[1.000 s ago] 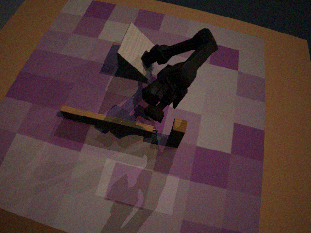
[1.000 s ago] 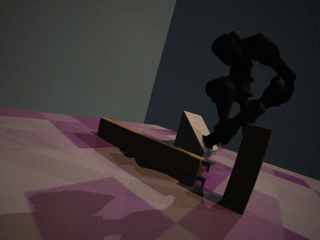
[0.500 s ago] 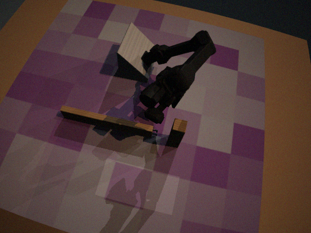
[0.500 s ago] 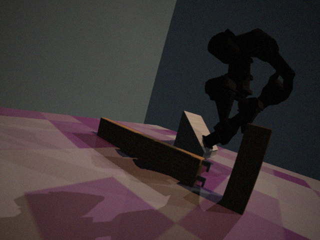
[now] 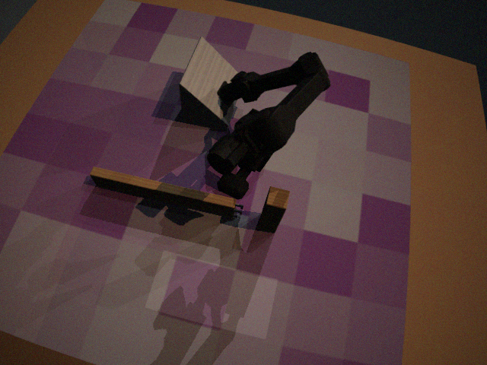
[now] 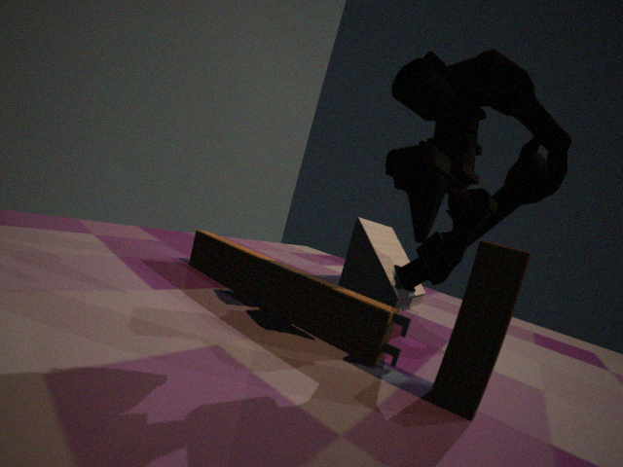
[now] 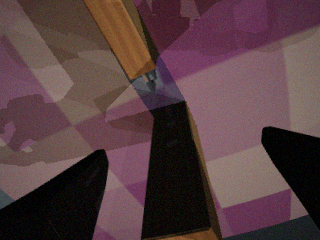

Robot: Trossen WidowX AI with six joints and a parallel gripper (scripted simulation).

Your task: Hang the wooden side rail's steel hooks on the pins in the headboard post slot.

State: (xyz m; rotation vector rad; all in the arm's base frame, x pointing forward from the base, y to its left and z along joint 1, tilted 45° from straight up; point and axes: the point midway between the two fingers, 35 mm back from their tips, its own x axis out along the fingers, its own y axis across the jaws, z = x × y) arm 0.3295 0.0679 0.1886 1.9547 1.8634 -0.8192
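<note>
Right now my gripper tip is 20 mm short of the headboard post, 80 mm to the right of it and 70 mm above it.
</note>
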